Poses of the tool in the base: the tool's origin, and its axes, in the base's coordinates. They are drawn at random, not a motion.
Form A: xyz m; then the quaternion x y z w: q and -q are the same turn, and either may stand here.
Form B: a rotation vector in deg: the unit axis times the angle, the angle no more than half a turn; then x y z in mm. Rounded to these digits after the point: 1 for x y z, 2 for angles.
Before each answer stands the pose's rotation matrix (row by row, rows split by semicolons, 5 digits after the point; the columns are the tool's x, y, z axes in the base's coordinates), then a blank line. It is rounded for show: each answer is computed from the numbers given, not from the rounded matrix.
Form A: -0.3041 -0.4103 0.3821 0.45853 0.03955 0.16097 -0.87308
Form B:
0.94505 0.31735 0.07856; -0.24481 0.52767 0.81340; 0.21668 -0.78794 0.57637

-54.89 -4.73 -19.27 -304.1 -410.3 382.1
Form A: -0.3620 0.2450 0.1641 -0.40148 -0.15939 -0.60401 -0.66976
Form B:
0.21953 -0.68110 0.69850; 0.93707 -0.05203 -0.34524; 0.27149 0.73034 0.62682

51.85 20.59 78.01 -362.0 245.0 164.1
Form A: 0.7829 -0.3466 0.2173 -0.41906 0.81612 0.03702 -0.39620
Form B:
-0.33483 -0.65467 -0.67772; -0.71334 0.64604 -0.27164; 0.61566 0.39249 -0.68331

60.85 -118.50 -5.38 782.9 -346.6 217.3
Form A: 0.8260 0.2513 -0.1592 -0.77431 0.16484 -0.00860 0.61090
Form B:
0.94551 -0.24477 0.21472; -0.26578 -0.19926 0.94322; -0.18808 -0.94889 -0.25346

-102.39 21.80 -1.14 826.0 251.3 -159.2
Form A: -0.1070 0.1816 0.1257 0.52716 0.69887 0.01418 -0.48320
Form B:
0.02276 0.75054 -0.66044; 0.72313 0.44380 0.52927; 0.69034 -0.48963 -0.53263

-73.59 -97.55 -1.98 -107.0 181.6 125.7
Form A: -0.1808 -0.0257 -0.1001 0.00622 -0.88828 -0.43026 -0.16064
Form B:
-0.94831 -0.14928 0.28003; 0.12718 0.62968 0.76637; -0.29074 0.76238 -0.57815

-1.02 145.35 70.41 -180.8 -25.7 -100.1
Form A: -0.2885 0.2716 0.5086 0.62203 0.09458 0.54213 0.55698
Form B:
0.39430 -0.48625 0.77980; 0.72158 -0.36165 -0.59037; 0.56908 0.79547 0.20827

84.11 12.79 73.31 -288.5 271.6 508.6
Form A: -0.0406 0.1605 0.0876 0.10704 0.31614 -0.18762 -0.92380
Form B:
0.72971 -0.27896 -0.62426; 0.41432 0.90668 0.07914; 0.54393 -0.31639 0.77720

-12.59 -37.18 22.06 -40.6 160.5 87.6
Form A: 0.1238 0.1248 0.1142 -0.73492 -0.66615 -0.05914 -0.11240
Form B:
0.10549 0.96584 0.23668; 0.99243 -0.08722 -0.08642; -0.06282 0.24400 -0.96774

123.58 112.02 9.94 123.8 124.8 114.2
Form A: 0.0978 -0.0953 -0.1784 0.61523 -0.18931 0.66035 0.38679
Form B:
0.05621 -0.74376 0.66608; 0.27789 -0.62912 -0.72594; 0.95897 0.22590 0.17132

89.73 -27.61 96.31 97.8 -95.3 -178.4
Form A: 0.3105 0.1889 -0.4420 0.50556 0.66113 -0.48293 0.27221
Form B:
-0.34062 0.93140 -0.12837; 0.40556 0.02238 -0.91379; -0.84823 -0.36332 -0.38536

77.97 101.97 -74.48 310.5 188.9 -442.0
